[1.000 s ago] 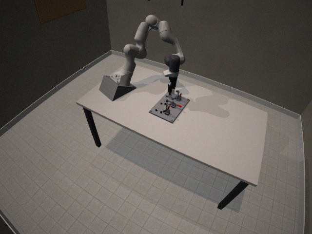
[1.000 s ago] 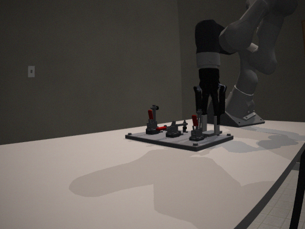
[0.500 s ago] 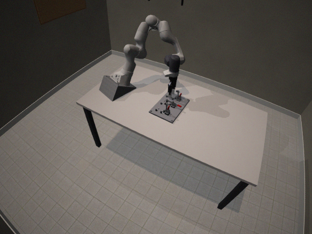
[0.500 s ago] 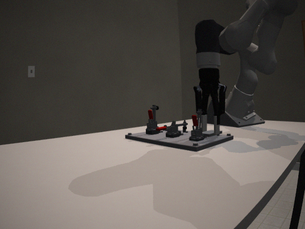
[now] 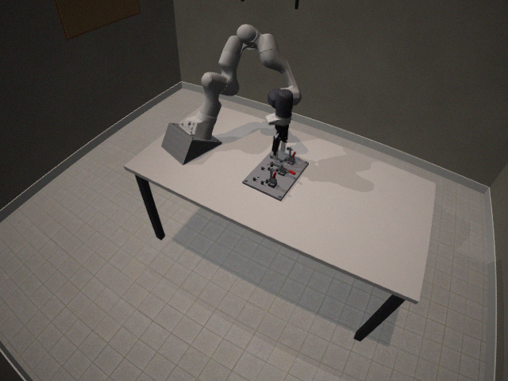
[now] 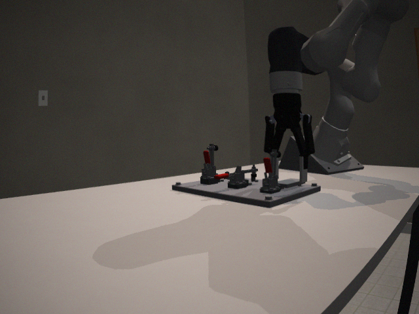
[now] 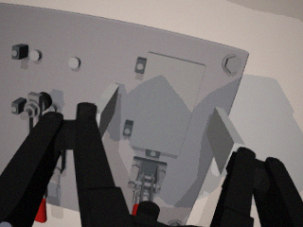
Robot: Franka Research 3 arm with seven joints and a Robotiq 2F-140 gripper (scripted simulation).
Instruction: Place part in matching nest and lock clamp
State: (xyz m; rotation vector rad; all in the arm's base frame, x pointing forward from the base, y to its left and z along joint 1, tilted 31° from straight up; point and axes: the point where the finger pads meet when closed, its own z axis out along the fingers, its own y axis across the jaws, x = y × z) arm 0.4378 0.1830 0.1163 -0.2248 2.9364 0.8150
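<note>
My hand is 3 cm above the grey block part. From my hand the other things lie so: fixture 7 cm ahead, 10 cm to the right, 5 cm below.
</note>
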